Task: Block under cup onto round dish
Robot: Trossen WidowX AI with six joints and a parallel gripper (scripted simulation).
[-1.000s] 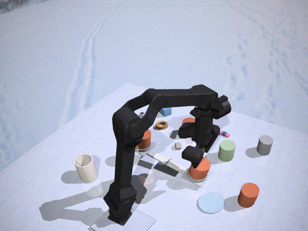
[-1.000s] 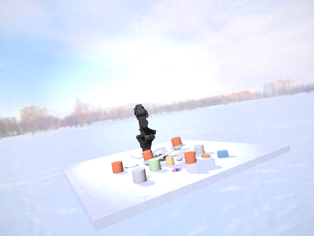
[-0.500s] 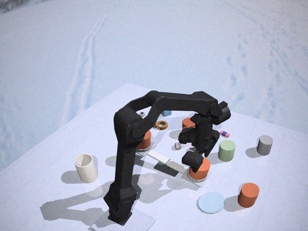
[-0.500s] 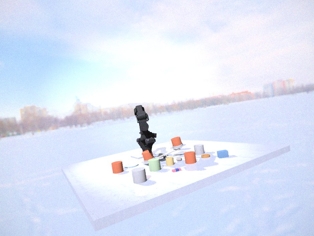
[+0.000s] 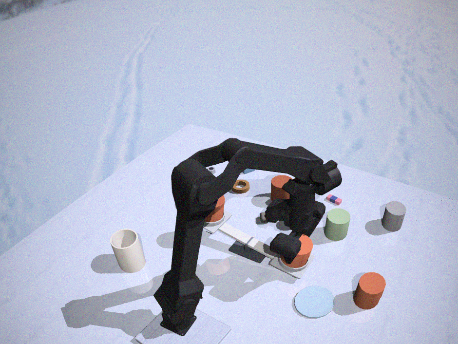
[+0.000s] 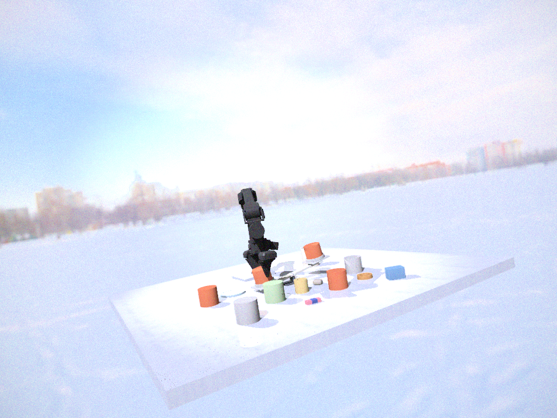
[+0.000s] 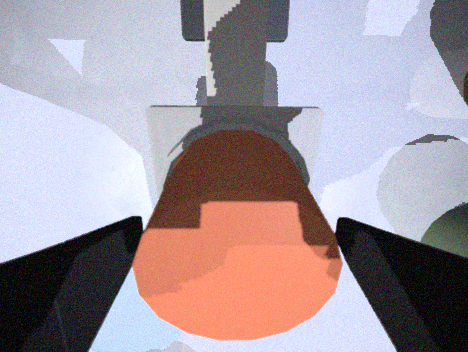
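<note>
Now: gripper tip 10 cm past the round light-blue dish, 9 cm to the left of it and 6 cm above it. Also, from my gripper tip: green cylinder: 18 cm ahead, 7 cm to the right, 2 cm below; then pale teal block: 1 cm to the left, 2 cm below; then cream cup: 17 cm behind, 41 cm to the left, 2 cm below.
</note>
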